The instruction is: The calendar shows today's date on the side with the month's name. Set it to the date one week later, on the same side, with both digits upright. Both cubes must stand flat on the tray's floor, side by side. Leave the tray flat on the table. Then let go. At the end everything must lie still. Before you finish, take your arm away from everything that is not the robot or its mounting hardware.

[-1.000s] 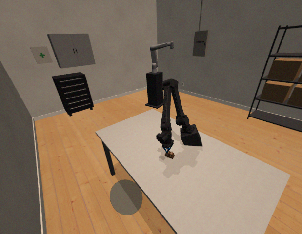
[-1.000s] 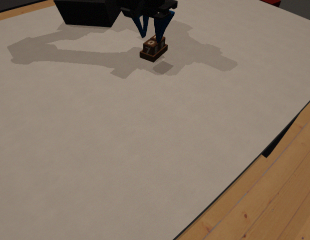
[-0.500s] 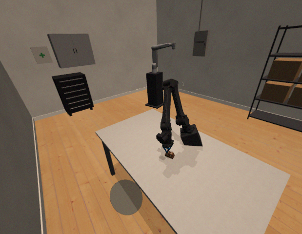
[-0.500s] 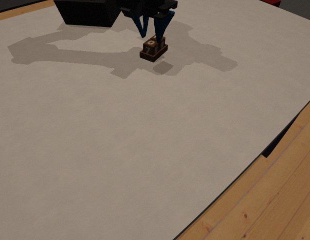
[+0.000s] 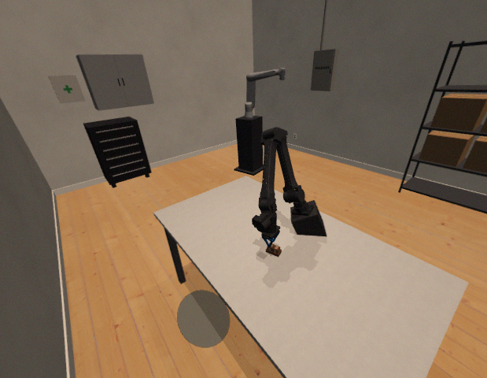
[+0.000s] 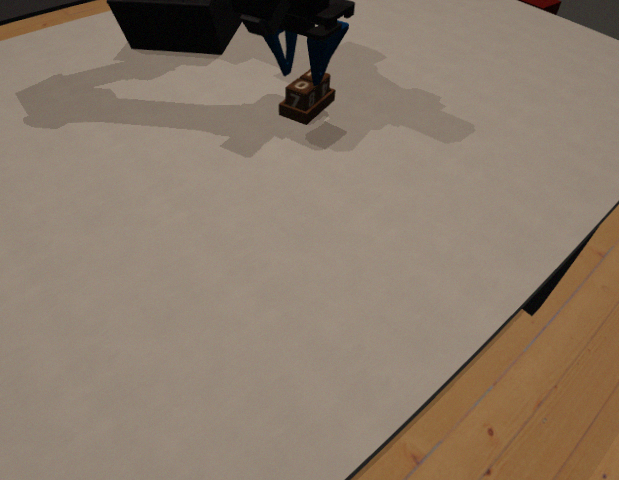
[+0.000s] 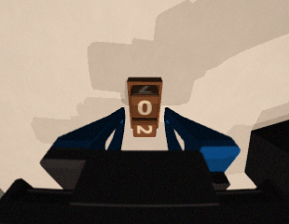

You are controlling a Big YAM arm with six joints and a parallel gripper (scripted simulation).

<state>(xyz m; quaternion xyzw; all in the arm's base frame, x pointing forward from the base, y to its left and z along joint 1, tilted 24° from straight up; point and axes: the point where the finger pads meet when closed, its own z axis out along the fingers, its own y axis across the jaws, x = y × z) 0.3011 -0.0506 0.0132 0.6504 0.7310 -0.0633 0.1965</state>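
Right now the small brown tray is 50 mm below my hand and 20 mm to the left of it.
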